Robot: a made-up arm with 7 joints. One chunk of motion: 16 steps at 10 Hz.
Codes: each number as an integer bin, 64 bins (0 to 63) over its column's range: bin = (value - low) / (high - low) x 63, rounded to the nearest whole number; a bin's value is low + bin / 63 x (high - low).
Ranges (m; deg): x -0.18..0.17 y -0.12..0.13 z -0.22..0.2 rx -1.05..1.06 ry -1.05..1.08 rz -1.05..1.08
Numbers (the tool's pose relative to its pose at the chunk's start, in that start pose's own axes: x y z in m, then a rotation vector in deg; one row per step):
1: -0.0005 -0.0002 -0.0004 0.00 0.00 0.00
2: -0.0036 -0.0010 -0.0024 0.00 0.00 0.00
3: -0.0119 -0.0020 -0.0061 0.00 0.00 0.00
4: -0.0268 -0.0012 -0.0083 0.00 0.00 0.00
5: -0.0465 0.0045 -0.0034 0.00 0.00 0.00
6: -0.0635 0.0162 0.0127 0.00 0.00 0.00
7: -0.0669 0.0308 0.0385 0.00 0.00 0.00
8: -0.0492 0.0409 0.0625 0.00 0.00 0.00
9: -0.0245 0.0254 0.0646 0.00 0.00 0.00
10: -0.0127 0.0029 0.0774 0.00 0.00 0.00
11: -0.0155 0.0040 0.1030 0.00 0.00 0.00
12: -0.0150 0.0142 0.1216 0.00 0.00 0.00
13: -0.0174 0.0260 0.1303 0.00 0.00 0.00
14: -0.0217 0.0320 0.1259 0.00 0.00 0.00
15: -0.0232 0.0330 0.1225 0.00 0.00 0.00
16: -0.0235 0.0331 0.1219 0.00 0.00 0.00
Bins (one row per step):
1: 32 30 33 31 31 31
2: 32 30 33 31 31 31
3: 30 30 32 31 31 31
4: 28 30 32 31 31 31
5: 24 31 32 31 31 31
6: 21 34 35 31 31 31
7: 20 38 39 31 31 31
8: 24 41 42 31 31 31
9: 28 37 43 31 31 31
10: 30 31 45 31 31 31
11: 30 31 48 31 31 31
12: 30 34 51 31 31 31
13: 29 37 53 31 31 31
14: 28 38 52 31 31 31
15: 28 39 51 31 31 31
16: 28 39 51 31 31 31

